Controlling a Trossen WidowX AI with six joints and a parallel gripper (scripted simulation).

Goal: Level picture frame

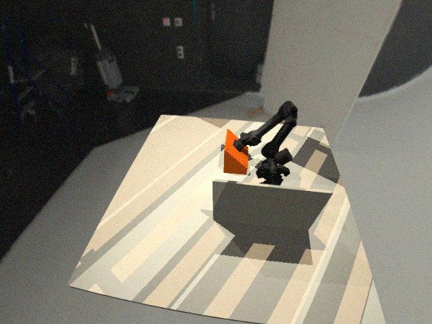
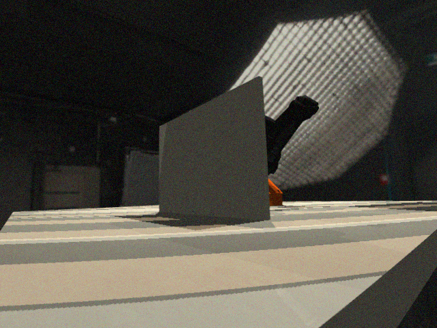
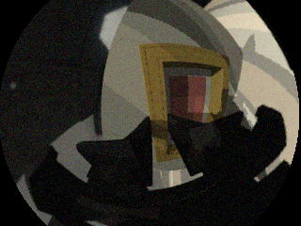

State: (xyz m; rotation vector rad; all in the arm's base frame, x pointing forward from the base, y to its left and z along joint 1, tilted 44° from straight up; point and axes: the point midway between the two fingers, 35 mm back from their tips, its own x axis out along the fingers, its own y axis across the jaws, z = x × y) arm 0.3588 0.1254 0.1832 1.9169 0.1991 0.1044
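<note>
Right now my gripper tip is 50 mm above the picture frame and 20 mm to the left of it. The rest, counted from my gripper tip: wall panel (60 mm below, 20 mm to the right, 20 mm ahead).
</note>
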